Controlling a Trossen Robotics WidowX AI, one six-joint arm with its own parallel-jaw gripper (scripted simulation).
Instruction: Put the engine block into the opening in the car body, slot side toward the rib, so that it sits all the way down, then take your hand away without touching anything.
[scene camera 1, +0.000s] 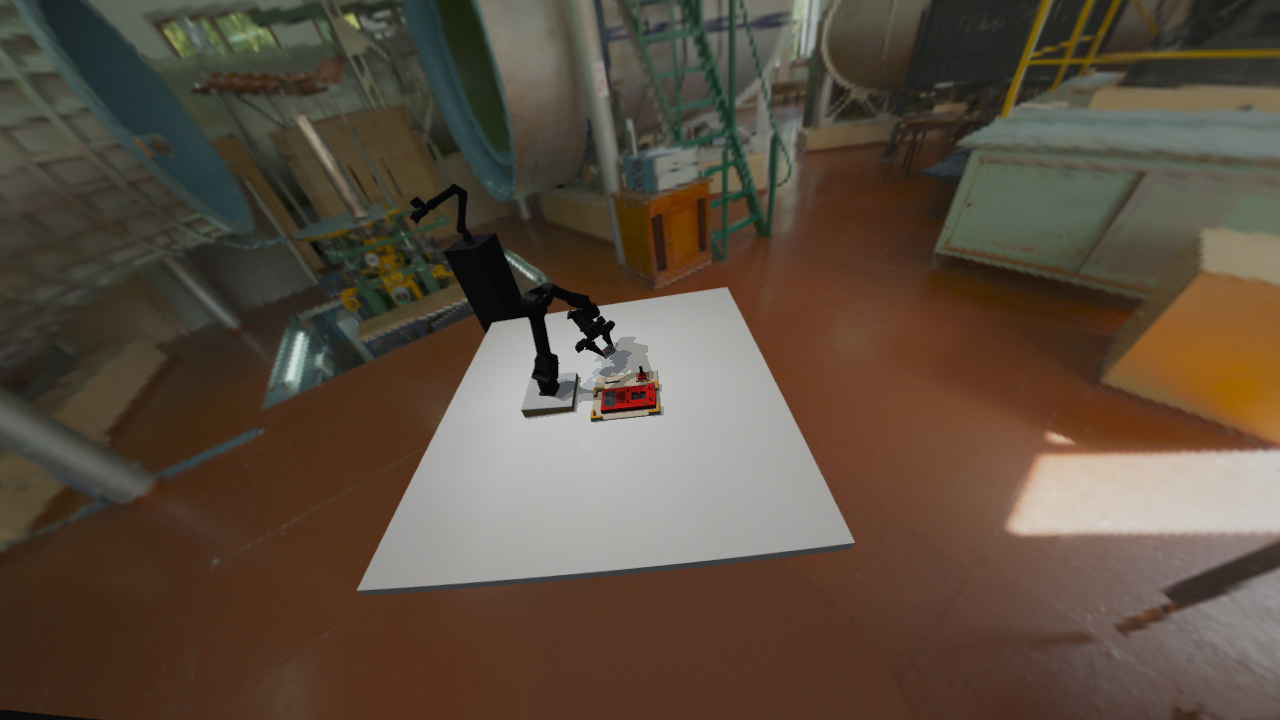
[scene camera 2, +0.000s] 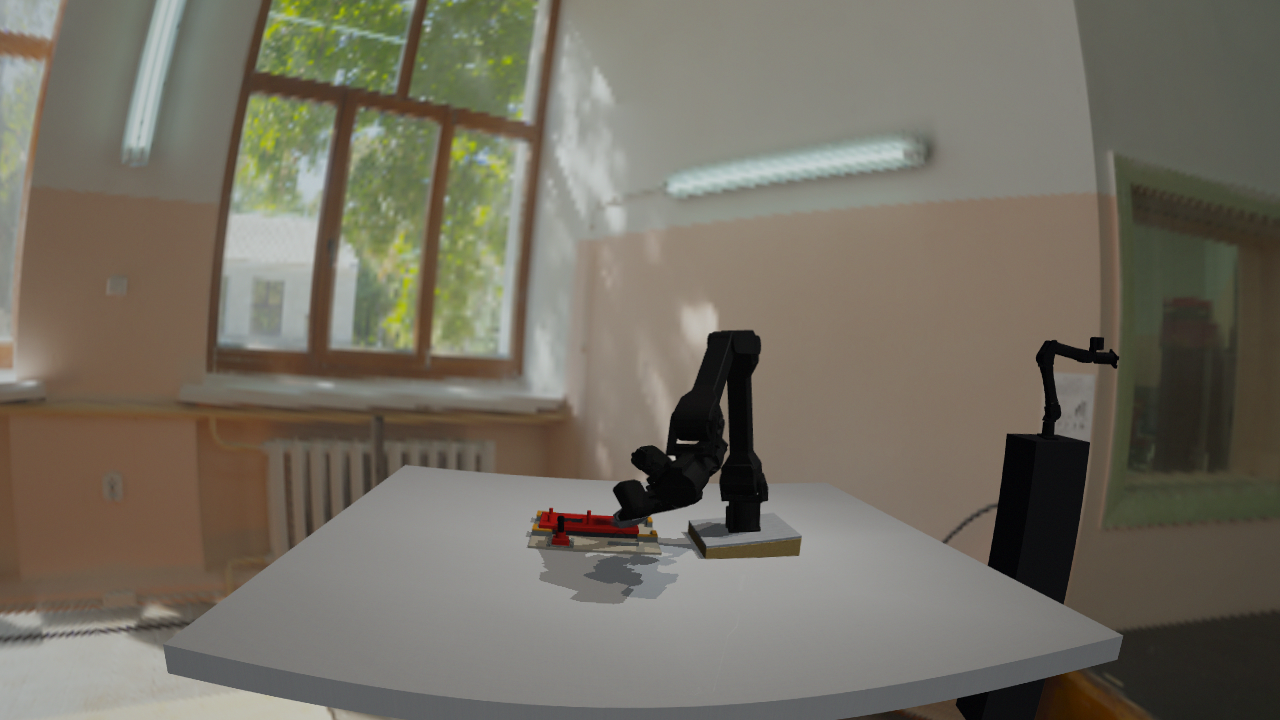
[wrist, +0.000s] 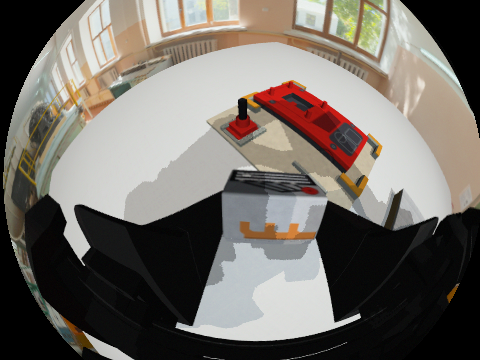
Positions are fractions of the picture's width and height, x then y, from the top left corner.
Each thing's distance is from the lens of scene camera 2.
red car body (scene camera 2: 0.46, 0.73): 1.34 m
